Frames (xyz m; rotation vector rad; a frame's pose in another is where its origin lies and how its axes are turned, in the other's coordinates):
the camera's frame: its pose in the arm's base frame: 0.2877 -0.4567 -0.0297 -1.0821 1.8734 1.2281
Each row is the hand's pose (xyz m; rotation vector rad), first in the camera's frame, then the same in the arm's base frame.
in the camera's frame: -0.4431 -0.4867 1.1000 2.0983 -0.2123 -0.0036
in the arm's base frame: 1.0013 0.5864 -0.2441 0.2676 1.7027 -0.8204
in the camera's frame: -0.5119 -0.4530 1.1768 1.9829 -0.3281 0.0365
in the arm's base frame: 1.0082 0.6852 -0.1999 0.2821 1.6964 -0.6512
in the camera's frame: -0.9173 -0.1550 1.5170 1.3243 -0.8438 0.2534
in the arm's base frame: 0.9527 1.1851 0.1405 0.3600 1.5728 0.2147
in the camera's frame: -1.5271 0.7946 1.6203 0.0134 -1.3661 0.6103
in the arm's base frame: 0.3942 1.6688 0.9998 0.4455 1.0420 1.6166
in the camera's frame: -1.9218 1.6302 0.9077 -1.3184 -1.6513 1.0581
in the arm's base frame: -0.2203 1.3052 1.9229 0.7803 -0.0217 2.6749
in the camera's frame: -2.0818 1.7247 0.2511 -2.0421 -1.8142 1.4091
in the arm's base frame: -0.2794 0.7607 2.3300 -1.1387 0.8705 -2.6687
